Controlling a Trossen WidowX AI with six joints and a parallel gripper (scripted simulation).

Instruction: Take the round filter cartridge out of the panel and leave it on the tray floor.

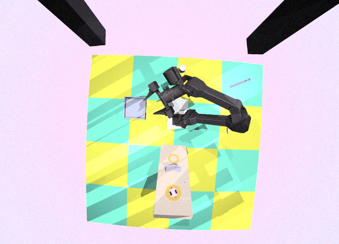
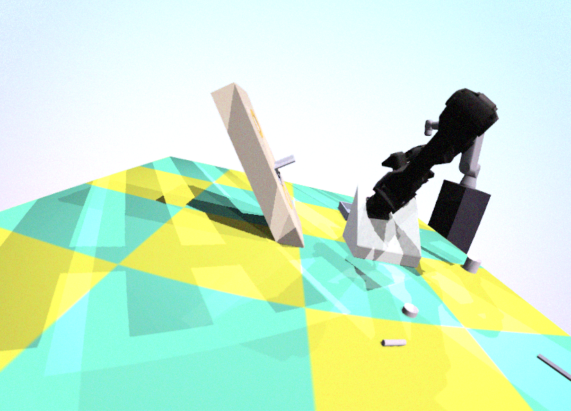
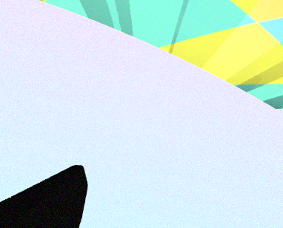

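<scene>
The round filter cartridge is 45 cm ahead of my gripper tip, 11 cm to the left of it and 1 cm above it. Round my gripper tip: short peg 52 cm to the left, 24 cm below, 17 cm ahead; then beige service panel 41 cm ahead, 11 cm to the left, 6 cm below; then grey tray 23 cm below, 13 cm to the right, 2 cm behind.
</scene>
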